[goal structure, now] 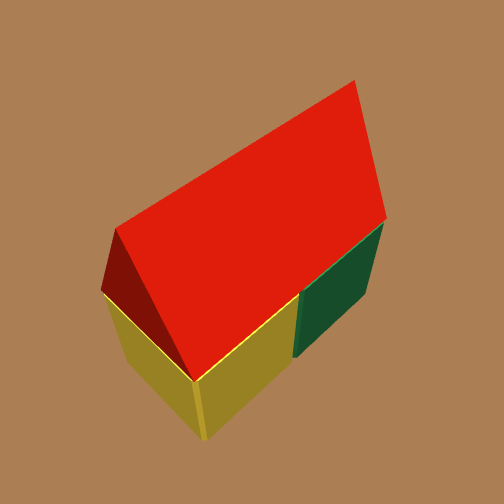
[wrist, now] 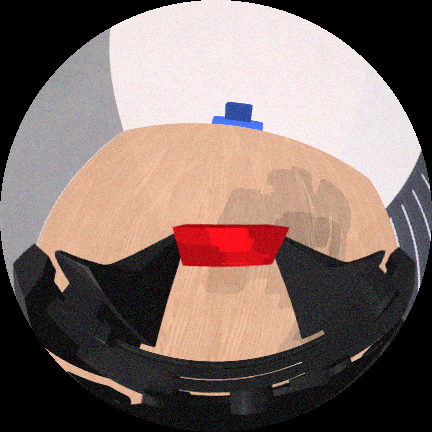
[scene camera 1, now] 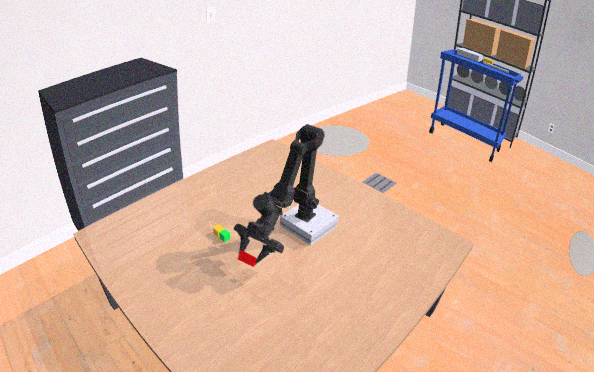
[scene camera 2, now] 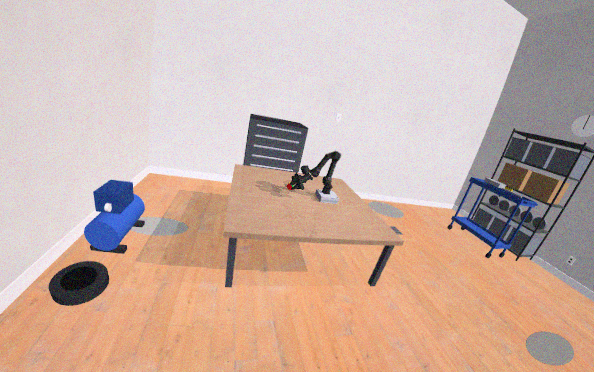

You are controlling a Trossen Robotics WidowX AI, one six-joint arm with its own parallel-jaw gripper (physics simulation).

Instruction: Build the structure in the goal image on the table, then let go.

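Frame: origin at the arm's base, x right, y ahead, z up, level; centimetres.
Where they show: gripper, fingertip midpoint: [wrist: 228, 239] [scene camera 1: 247, 259] [scene camera 2: 289, 187]; arm's base, link origin: [scene camera 1: 305, 215] [scene camera 2: 325, 192].
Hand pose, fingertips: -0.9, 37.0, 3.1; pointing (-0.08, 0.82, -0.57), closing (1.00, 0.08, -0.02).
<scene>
Things, the pixels of their centre, and the offset from my fingertips, as dx, dy, dz. Level surfaces: height alone.
- wide red block, body centre: [wrist: 230, 237] [scene camera 1: 248, 257] [scene camera 2: 289, 186] +0.0, -0.3, +0.9
- yellow cube, body centre: [scene camera 1: 218, 230] +24.5, -10.1, -7.0
- green cube, body centre: [scene camera 1: 224, 235] +20.6, -9.7, -7.0
- wooden table, surface height: dz -8.6
My gripper [scene camera 1: 249, 256] [scene camera 2: 291, 186] [wrist: 228, 239] is shut on a wide red block [scene camera 1: 247, 258] [scene camera 2: 289, 187] [wrist: 230, 245], gripped by its two ends. The block appears held a little above the table, with its long side across the fingers' gap. A yellow cube [scene camera 1: 218, 230] and a green cube [scene camera 1: 225, 235] sit on the table side by side, seemingly touching, left of the gripper in scene camera 1. The two cubes do not show in the wrist view, and in scene camera 2 they are mostly hidden by the gripper or too small to tell.
The arm's pale base [scene camera 1: 310, 225] [scene camera 2: 327, 197] stands on the wooden table [scene camera 1: 320, 300] [scene camera 2: 300, 215] [wrist: 165, 165], behind and right of the gripper in scene camera 1. A dark drawer cabinet [scene camera 1: 120, 145] [scene camera 2: 276, 142] stands beyond the table edge. The arm's shadow falls near the cubes.
</scene>
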